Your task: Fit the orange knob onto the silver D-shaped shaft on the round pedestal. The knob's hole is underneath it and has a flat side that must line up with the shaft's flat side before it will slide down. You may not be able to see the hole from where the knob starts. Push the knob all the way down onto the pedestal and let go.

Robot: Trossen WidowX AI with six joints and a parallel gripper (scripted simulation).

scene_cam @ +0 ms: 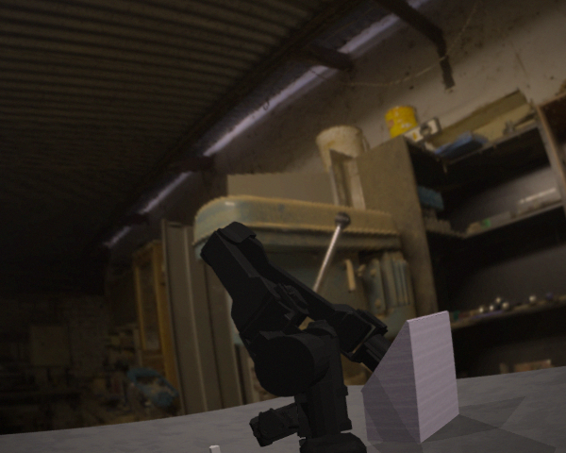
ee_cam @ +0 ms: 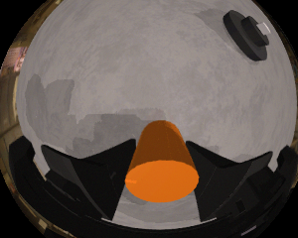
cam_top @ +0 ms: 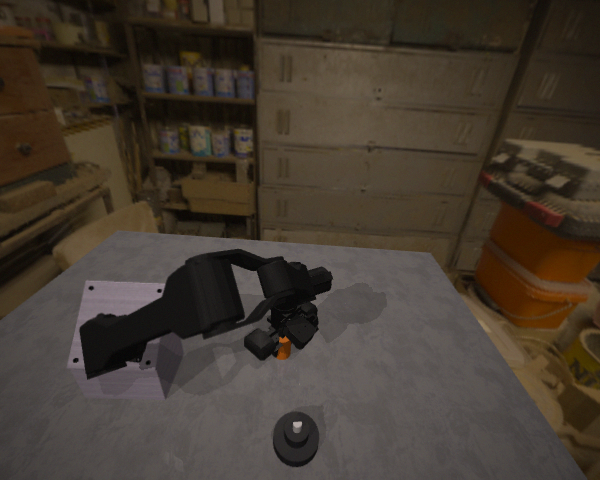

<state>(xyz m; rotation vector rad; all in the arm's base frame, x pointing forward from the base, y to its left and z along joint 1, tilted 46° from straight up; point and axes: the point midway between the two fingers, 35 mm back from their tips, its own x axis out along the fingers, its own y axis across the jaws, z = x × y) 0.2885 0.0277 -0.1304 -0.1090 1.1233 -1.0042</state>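
The orange knob is 30 mm above my gripper tip. The rest, counted from my gripper tip: black round pedestal: 50 mm ahead, 190 mm to the right, 20 mm above.
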